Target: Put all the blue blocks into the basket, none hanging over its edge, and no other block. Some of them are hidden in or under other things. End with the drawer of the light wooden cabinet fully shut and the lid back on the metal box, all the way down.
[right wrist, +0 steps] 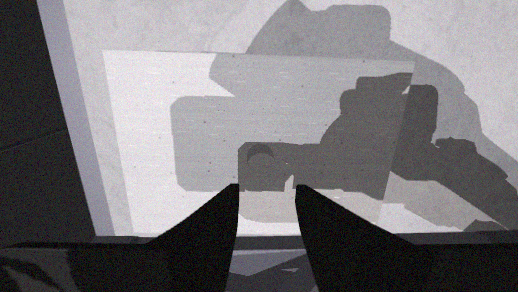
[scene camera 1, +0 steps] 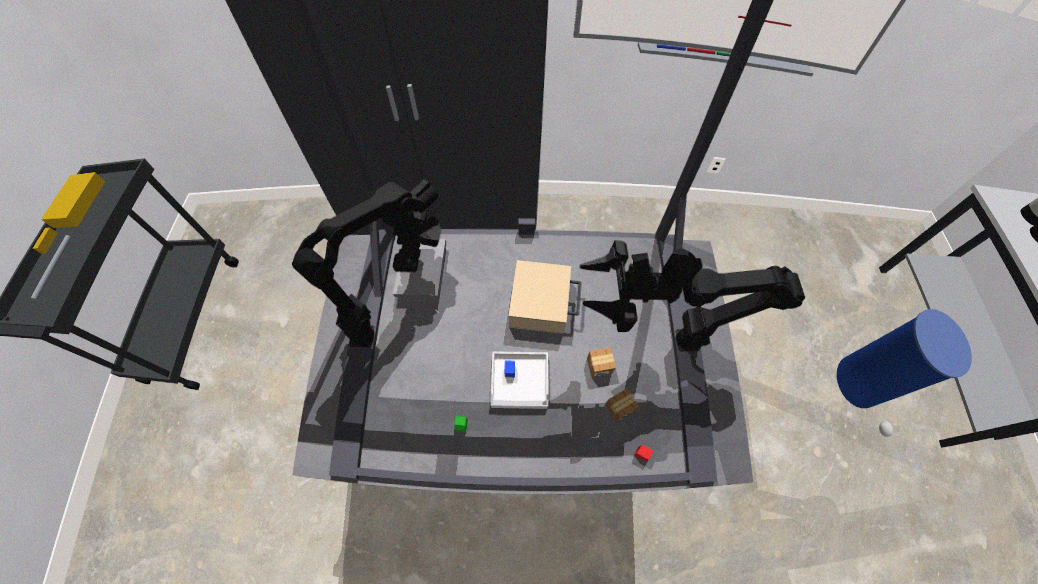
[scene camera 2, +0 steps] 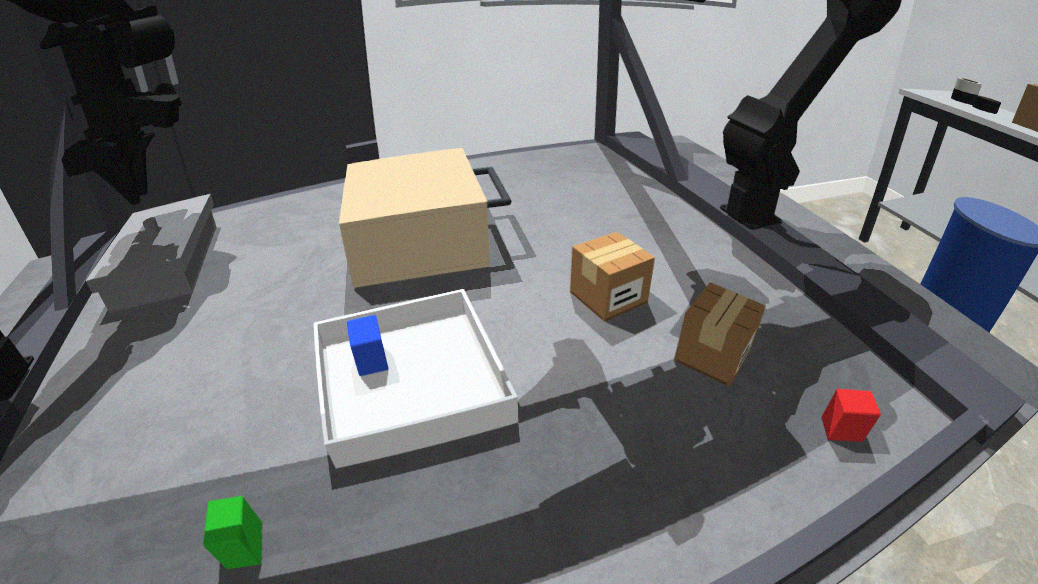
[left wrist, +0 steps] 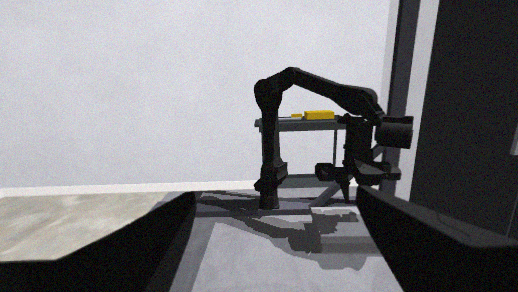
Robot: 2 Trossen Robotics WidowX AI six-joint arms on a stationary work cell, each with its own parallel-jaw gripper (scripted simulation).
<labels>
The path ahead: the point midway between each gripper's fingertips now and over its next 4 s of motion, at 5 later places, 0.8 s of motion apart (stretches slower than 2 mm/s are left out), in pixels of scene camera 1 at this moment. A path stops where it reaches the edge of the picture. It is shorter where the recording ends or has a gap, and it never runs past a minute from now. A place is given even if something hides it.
The left gripper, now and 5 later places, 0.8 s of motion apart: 581,284; 573,359; 613,401; 624,402; 622,403; 620,406
The right gripper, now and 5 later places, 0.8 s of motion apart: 416,256; 439,251; 464,253; 481,273; 474,282; 474,282
</labels>
